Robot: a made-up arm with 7 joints. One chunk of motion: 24 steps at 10 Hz.
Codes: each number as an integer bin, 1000 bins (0 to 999) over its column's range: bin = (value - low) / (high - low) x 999, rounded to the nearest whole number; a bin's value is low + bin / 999 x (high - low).
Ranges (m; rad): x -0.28..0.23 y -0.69..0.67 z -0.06..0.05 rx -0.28..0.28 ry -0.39..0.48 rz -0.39..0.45
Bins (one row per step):
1: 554 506 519 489 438 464
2: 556 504 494 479 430 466
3: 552 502 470 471 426 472
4: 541 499 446 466 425 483
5: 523 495 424 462 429 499
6: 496 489 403 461 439 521
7: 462 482 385 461 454 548
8: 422 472 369 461 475 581
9: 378 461 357 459 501 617
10: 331 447 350 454 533 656
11: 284 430 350 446 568 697
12: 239 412 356 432 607 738
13: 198 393 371 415 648 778
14: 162 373 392 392 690 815
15: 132 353 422 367 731 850
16: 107 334 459 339 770 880
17: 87 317 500 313 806 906
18: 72 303 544 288 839 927
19: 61 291 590 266 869 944
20: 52 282 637 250 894 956
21: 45 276 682 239 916 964
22: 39 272 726 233 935 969
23: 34 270 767 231 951 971
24: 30 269 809 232 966 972
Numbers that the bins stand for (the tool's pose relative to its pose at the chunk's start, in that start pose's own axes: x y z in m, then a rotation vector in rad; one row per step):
1: 0.0028 -0.0012 -0.0029 -0.0059 -0.0086 0.0002
2: 0.0038 -0.0039 -0.0056 -0.0115 -0.0155 0.0018
3: 0.0018 -0.0066 -0.0082 -0.0160 -0.0190 0.0069
4: -0.0038 -0.0107 -0.0109 -0.0188 -0.0199 0.0161
5: -0.0130 -0.0161 -0.0133 -0.0210 -0.0164 0.0296
6: -0.0268 -0.0243 -0.0156 -0.0216 -0.0077 0.0481
7: -0.0441 -0.0338 -0.0176 -0.0216 0.0054 0.0708
8: -0.0646 -0.0474 -0.0194 -0.0216 0.0237 0.0985
9: -0.0870 -0.0624 -0.0207 -0.0227 0.0463 0.1288
10: -0.1110 -0.0815 -0.0215 -0.0255 0.0742 0.1616
11: -0.1350 -0.1046 -0.0215 -0.0300 0.1047 0.1961
12: -0.1580 -0.1291 -0.0208 -0.0378 0.1386 0.2305
13: -0.1789 -0.1550 -0.0191 -0.0474 0.1743 0.2642
14: -0.1973 -0.1822 -0.0168 -0.0603 0.2109 0.2953
15: -0.2126 -0.2094 -0.0135 -0.0743 0.2466 0.3247
16: -0.2254 -0.2353 -0.0095 -0.0900 0.2806 0.3499
17: -0.2356 -0.2584 -0.0049 -0.1045 0.3119 0.3718
18: -0.2432 -0.2775 -0.0001 -0.1186 0.3407 0.3895
19: -0.2489 -0.2938 0.0050 -0.1309 0.3668 0.4038
20: -0.2535 -0.3061 0.0101 -0.1399 0.3886 0.4138
21: -0.2570 -0.3143 0.0151 -0.1460 0.4077 0.4206
22: -0.2601 -0.3197 0.0199 -0.1494 0.4243 0.4248
23: -0.2626 -0.3224 0.0245 -0.1505 0.4382 0.4265
24: -0.2647 -0.3238 0.0291 -0.1499 0.4513 0.4273

